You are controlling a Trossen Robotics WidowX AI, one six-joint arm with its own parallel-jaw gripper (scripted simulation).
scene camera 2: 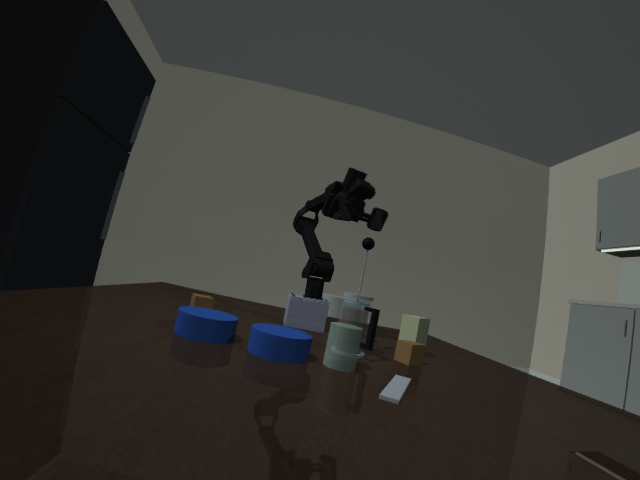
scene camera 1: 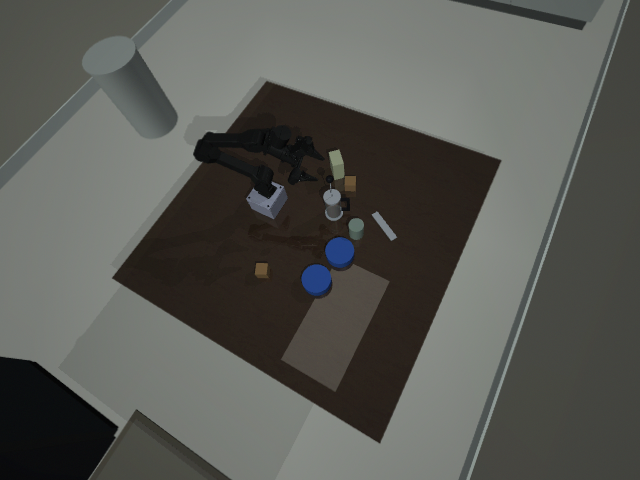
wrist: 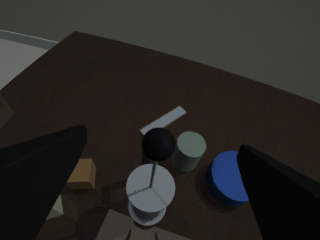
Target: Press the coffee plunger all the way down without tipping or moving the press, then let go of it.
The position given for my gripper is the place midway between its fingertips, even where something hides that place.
Note:
My gripper (scene camera 2: 365,224) is open, with nothing in its grasp. Further things: a coffee press (scene camera 2: 355,310) and a pale green cylinder (scene camera 2: 341,354).
The coffee press is seen too in the wrist view (wrist: 150,189). The pale green cylinder is seen too in the wrist view (wrist: 190,146). My gripper also shows in scene camera 1 (scene camera 1: 321,170) and in the wrist view (wrist: 164,142).

